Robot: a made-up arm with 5 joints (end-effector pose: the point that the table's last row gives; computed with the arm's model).
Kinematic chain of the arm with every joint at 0, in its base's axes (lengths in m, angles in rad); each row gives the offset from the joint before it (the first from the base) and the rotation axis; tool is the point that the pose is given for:
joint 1: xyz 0 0 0.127 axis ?
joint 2: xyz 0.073 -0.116 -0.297 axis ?
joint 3: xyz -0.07 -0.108 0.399 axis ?
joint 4: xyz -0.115 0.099 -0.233 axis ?
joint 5: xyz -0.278 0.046 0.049 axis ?
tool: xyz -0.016 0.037 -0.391
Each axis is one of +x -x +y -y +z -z.
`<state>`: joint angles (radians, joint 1 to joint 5).
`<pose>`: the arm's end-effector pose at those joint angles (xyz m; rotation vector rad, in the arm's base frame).
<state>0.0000 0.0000 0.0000 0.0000 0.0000</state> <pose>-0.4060 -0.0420 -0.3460 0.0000 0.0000 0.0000</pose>
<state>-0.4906 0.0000 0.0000 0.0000 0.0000</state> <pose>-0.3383 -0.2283 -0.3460 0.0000 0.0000 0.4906</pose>
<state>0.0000 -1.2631 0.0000 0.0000 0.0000</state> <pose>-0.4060 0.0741 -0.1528 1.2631 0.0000 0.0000</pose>
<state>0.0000 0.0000 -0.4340 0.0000 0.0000</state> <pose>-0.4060 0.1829 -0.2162 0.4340 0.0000 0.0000</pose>
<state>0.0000 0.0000 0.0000 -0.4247 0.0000</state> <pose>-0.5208 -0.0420 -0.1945 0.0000 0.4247 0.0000</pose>
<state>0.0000 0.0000 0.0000 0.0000 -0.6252</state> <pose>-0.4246 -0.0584 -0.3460 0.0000 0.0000 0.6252</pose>
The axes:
joint 1: -z
joint 2: -x
joint 3: -x
joint 4: -y
joint 5: -z

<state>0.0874 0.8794 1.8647 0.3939 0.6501</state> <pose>-0.2538 -0.2785 0.6973 -2.4857 -0.8279 0.2972</pose>
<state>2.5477 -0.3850 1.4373 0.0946 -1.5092</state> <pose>-0.1349 0.9042 -0.2538 0.4024 1.0184 -0.8877</pose>
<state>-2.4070 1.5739 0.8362 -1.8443 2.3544</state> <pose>0.1136 -0.4357 -0.2179 0.5817 -1.6334 -2.0252</pose>
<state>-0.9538 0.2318 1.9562 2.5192 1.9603</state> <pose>0.3990 0.0609 0.1785 0.9621 -0.7633 1.6063</pose>
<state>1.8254 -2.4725 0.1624 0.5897 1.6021</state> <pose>0.1222 0.0940 0.0068 -2.2540 0.5634 0.9066</pose>
